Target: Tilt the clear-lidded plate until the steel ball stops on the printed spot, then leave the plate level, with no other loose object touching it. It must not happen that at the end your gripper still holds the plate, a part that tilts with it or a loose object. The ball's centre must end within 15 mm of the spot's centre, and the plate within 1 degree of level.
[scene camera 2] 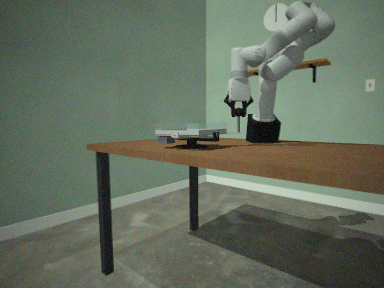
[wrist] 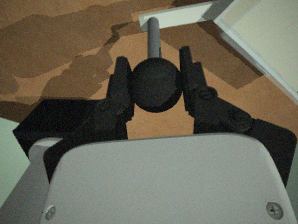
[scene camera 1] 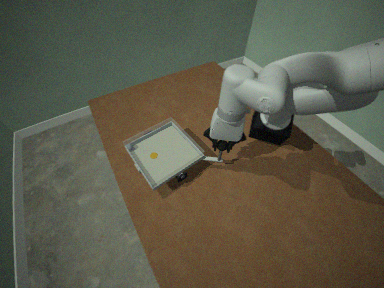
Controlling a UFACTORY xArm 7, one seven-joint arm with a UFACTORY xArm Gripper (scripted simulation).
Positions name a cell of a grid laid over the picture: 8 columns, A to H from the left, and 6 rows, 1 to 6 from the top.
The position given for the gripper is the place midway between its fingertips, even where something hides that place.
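A clear-lidded plate (scene camera 2: D3) can be seen in the robot's scene, and so can the gripper (scene camera 1: E4). Scene camera 2 shows the gripper (scene camera 2: E3) too, as does the wrist view (wrist: E2).
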